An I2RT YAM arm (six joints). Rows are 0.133 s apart.
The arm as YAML. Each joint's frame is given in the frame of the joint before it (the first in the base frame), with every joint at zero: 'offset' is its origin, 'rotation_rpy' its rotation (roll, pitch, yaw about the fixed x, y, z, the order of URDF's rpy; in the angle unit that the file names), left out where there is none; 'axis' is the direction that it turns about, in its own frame. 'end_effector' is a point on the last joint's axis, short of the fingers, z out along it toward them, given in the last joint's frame.
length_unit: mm
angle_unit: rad
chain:
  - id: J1
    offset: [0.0, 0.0, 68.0]
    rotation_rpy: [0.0, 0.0, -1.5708]
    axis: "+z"
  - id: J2
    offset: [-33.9, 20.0, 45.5]
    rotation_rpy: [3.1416, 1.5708, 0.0]
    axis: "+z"
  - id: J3
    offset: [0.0, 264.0, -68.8]
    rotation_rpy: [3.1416, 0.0, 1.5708]
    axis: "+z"
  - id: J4
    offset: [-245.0, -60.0, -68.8]
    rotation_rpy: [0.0, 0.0, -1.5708]
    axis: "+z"
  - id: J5
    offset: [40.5, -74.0, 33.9]
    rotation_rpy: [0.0, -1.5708, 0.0]
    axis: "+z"
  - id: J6
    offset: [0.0, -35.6, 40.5]
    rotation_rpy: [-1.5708, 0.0, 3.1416]
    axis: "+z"
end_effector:
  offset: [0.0, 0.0, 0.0]
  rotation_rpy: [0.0, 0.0, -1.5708]
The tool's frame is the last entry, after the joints.
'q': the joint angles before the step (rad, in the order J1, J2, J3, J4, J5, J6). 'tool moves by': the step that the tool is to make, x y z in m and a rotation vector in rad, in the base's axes. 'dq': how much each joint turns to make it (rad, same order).
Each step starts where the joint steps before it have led.
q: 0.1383, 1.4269, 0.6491, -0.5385, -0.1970, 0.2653
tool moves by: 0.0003, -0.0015, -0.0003, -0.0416, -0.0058, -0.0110
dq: 0.0000, 0.0002, 0.0000, 0.0002, 0.0434, 0.0000
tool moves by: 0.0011, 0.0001, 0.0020, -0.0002, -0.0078, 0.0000
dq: 0.0000, -0.0032, 0.0056, -0.0012, 0.0012, -0.0004
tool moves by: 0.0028, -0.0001, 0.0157, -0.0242, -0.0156, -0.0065
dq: 0.0021, -0.0288, 0.0463, -0.0628, 0.0275, 0.0014
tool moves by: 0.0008, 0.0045, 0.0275, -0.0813, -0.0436, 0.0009
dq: 0.0329, -0.0538, 0.0733, -0.0963, 0.0926, 0.0058
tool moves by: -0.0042, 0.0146, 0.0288, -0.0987, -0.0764, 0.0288
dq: 0.0848, -0.0580, 0.0681, -0.0730, 0.1248, 0.0161
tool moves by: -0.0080, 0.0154, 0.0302, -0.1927, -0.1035, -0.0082
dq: 0.1118, -0.0419, 0.0805, -0.0905, 0.2442, 0.0332
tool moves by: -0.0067, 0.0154, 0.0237, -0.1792, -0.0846, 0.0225
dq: 0.1046, -0.0052, 0.0780, -0.0794, 0.2144, -0.0002
